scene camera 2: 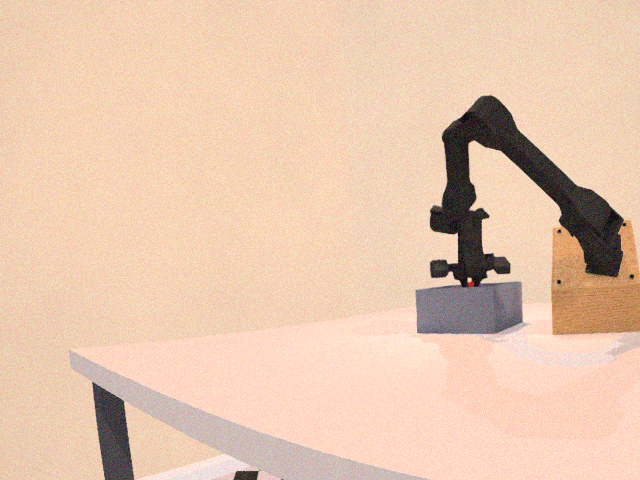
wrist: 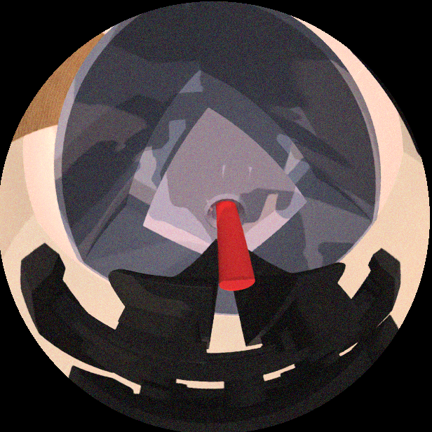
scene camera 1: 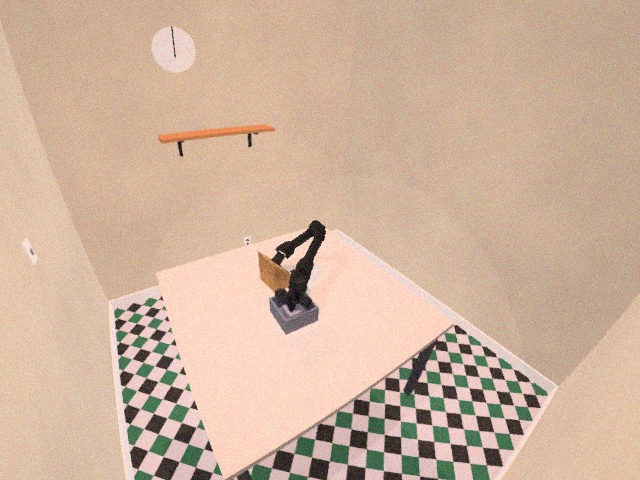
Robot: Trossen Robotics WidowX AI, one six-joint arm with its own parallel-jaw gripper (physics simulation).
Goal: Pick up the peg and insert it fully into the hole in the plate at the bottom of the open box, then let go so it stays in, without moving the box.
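Pixels of known places: gripper, fingertip midpoint: (scene camera 1: pixel 291 311); arm's base, link origin: (scene camera 2: pixel 604 262) (scene camera 1: pixel 275 262).
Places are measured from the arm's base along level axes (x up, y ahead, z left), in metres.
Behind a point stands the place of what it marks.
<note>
The red peg (scene camera 2: pixel 470 284) @(x -0.027, y 0.321, z -0.033 m) (wrist: pixel 233 240) stands close to upright between my fingertips. My gripper (scene camera 1: pixel 292 307) @(x -0.069, y 0.341, z -0.062 m) (scene camera 2: pixel 470 282) (wrist: pixel 223 244) is shut on the peg, with its fingertips at about the rim height of the grey open box (scene camera 1: pixel 302 323) @(x -0.095, y 0.418, z -0.035 m) (scene camera 2: pixel 454 311) @(x -0.080, y 0.316, z 0.056 m). In the wrist view, the pale plate (wrist: pixel 210 145) lies at the bottom of the box, with a round hole (wrist: pixel 242 206). The peg's far end overlaps the hole's opening, a little left of its middle in the wrist view. How deep the end sits is hard to tell. In scene camera 1 the peg is hidden.
The box walls surround the fingers and peg closely. The box stands on the pale table (scene camera 1: pixel 248 392) @(x -0.128, y 0.629, z -0.398 m) (scene camera 2: pixel 310 377) @(x -0.128, y 0.290, z 0.487 m). An upright wooden board (scene camera 1: pixel 272 272) @(x 0.018, y 0.101, z -0.060 m) (scene camera 2: pixel 594 310) @(x -0.086, y 0.016, z 0.043 m) (wrist: pixel 55 90) stands near the box, beside the arm's base. A wall shelf (scene camera 1: pixel 217 133) hangs far behind.
</note>
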